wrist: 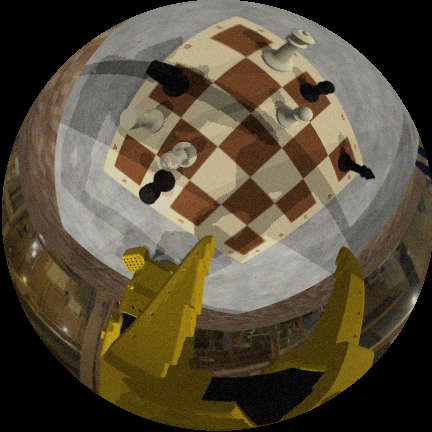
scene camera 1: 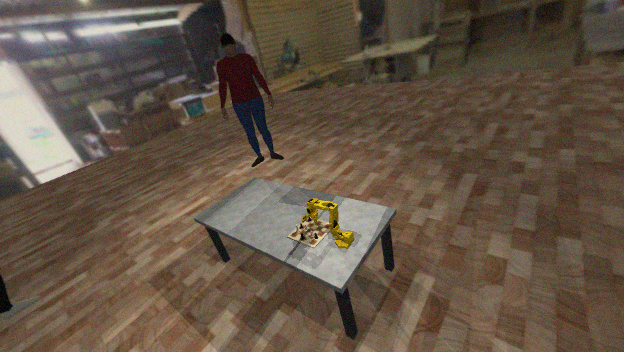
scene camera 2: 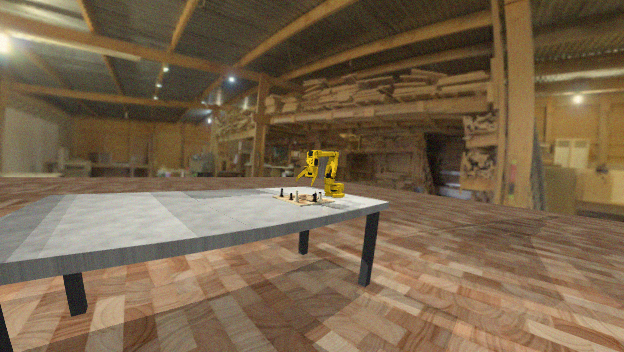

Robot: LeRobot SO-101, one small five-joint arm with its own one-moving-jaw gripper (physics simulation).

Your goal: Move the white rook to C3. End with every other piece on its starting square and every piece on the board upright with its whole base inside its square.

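Frame: origin at the arm's base, x right, y ahead, z up, level; centimetres.
Seen in the pictures: hand, its tool point: (wrist: 213, 243) (scene camera 1: 316, 224) (scene camera 2: 310, 185); arm's base, origin of its link: (wrist: 154, 261) (scene camera 1: 341, 240) (scene camera 2: 332, 196).
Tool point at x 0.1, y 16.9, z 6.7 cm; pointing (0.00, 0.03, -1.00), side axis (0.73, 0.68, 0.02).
Observation:
Offsets run from my tool point to a thing's top centre. "*": to the spot under its first point.
The white rook @[dz -2.7, dx -8.6, dy +1.9 cm] (wrist: 145, 121), with a flat top, stands upright on B5 at the left of the wrist view. It is too small to pick out surely in the scene views. The small board @[dz -6.1, dx -0.8, dy +5.2 cm] (scene camera 1: 313, 245) (scene camera 2: 301, 203) (wrist: 111, 169) has five squares each way. C3 @[* dz -6.1, dx -0.9, dy +5.0 cm] (wrist: 248, 146) is a bare brown square near its middle. My gripper (scene camera 1: 309, 220) (scene camera 2: 306, 182) (wrist: 276, 245) is open and empty, with a wide gap between its jaws. It hangs above the board, apart from the rook. The pieces look upright.
A white piece @[dz -1.7, dx -4.5, dy +1.2 cm] (wrist: 180, 154) stands on B4, a black piece @[dz -2.7, dx -4.8, dy -2.0 cm] (wrist: 164, 181) on A4 and a black piece @[dz -2.1, dx -8.7, dy +5.5 cm] (wrist: 175, 86) on C5. A white pawn @[dz -2.9, dx -0.5, dy +9.2 cm] (wrist: 287, 116) stands on D3, a black pawn @[dz -2.9, dx -0.8, dy +12.9 cm] (wrist: 312, 92) on E3, a tall white piece @[* dz -4.7, dx -4.5, dy +12.4 cm] (wrist: 280, 57) on E4 and a black piece @[dz -1.7, dx +7.2, dy +12.5 cm] (wrist: 348, 164) on E1.

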